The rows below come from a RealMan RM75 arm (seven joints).
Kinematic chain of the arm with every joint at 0, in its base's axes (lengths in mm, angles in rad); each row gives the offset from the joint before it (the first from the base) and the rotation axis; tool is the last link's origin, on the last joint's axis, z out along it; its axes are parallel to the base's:
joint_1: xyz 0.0 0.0 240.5 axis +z
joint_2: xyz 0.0 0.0 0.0 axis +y
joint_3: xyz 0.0 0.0 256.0 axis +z
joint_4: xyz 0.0 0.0 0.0 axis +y
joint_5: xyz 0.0 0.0 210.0 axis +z
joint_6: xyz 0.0 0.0 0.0 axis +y
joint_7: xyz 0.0 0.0 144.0 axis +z
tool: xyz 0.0 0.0 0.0
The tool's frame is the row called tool.
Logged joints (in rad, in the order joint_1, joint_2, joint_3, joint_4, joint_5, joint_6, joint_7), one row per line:
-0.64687 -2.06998 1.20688 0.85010 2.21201 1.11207 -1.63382
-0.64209 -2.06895 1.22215 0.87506 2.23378 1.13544 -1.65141
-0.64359 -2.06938 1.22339 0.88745 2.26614 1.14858 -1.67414
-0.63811 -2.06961 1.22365 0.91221 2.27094 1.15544 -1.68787
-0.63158 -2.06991 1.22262 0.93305 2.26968 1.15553 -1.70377
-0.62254 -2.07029 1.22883 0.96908 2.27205 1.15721 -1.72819
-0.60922 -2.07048 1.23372 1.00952 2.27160 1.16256 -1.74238
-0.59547 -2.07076 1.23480 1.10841 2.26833 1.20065 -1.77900
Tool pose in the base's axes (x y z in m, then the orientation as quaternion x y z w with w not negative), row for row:
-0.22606 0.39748 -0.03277 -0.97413 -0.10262 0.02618 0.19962
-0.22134 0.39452 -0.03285 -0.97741 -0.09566 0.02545 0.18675
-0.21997 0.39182 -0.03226 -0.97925 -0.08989 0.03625 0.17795
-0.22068 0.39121 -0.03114 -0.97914 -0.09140 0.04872 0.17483
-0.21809 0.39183 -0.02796 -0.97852 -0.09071 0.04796 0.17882
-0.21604 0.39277 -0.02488 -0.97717 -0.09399 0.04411 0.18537
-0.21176 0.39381 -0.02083 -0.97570 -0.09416 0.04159 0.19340
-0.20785 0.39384 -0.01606 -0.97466 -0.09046 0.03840 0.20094
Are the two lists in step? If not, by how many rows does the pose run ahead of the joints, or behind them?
The pose runs 1 row behind the joints: the pose in row i belongs to the joints in row i - 1.
